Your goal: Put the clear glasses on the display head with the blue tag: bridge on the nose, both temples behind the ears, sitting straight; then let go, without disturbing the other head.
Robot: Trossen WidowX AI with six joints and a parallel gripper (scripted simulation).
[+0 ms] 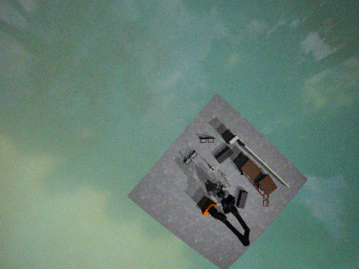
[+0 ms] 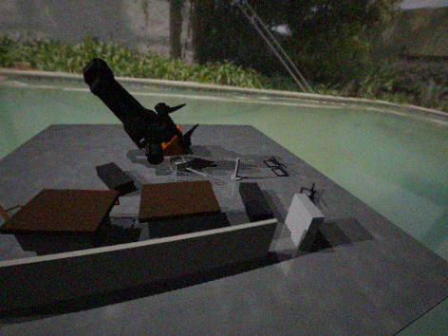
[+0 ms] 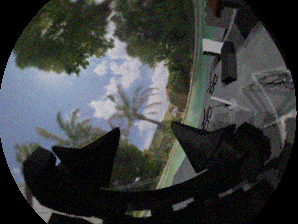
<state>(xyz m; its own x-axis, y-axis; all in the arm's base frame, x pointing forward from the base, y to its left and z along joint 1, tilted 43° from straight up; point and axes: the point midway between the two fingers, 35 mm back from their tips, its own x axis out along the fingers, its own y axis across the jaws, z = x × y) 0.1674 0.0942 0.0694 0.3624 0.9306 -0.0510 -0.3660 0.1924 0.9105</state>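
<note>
Right now my gripper tip is 190 mm above the small upright post, 140 mm to the right of it and 140 mm short of it. Also, from my gripper tip: white wall (430 mm ahead, 260 mm to the right, 160 mm below); grey box (460 mm ahead, 160 mm below, 150 mm to the left); small pale block (190 mm below, 60 mm to the right, 30 mm ahead).
</note>
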